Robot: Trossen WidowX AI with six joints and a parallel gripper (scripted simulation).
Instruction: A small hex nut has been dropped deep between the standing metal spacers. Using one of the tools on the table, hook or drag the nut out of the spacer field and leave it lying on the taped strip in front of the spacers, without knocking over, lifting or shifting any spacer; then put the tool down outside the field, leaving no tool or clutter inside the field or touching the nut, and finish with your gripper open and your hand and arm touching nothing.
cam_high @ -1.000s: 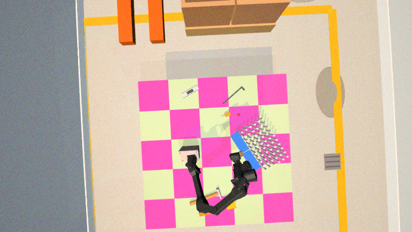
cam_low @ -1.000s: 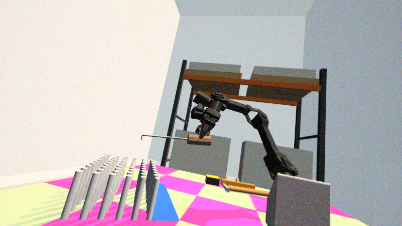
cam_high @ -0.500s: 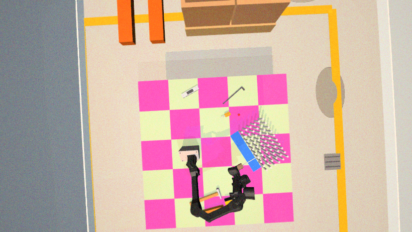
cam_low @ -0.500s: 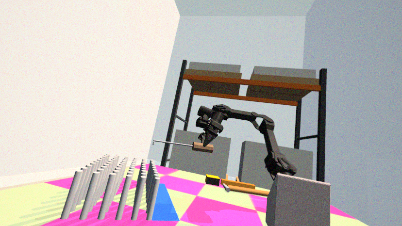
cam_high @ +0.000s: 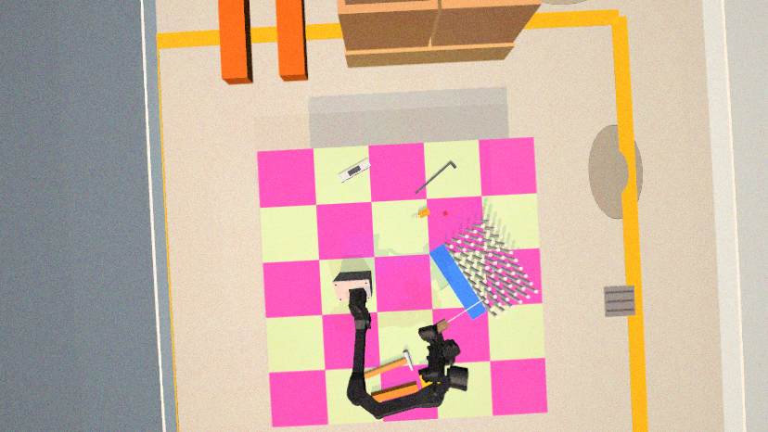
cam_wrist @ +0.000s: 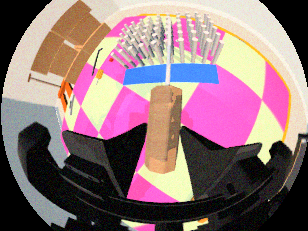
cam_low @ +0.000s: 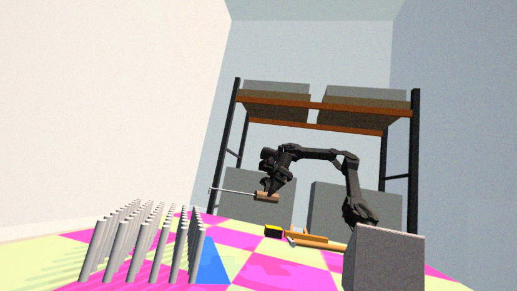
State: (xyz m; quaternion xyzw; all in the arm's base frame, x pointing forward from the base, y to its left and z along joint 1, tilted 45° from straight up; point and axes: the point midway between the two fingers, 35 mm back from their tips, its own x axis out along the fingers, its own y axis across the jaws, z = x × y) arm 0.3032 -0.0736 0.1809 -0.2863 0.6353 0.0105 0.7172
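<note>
My gripper tip is 19 cm above the blue taped strip, 15 cm short of it and 12 cm to the right of it. The rest, counted from my gripper tip: orange-handled tool (46 cm to the left, 18 cm below, 3 cm ahead); then grey block (70 cm to the left, 26 cm behind, 18 cm below); then red piece (44 cm to the left, 18 cm below, 14 cm ahead).
</note>
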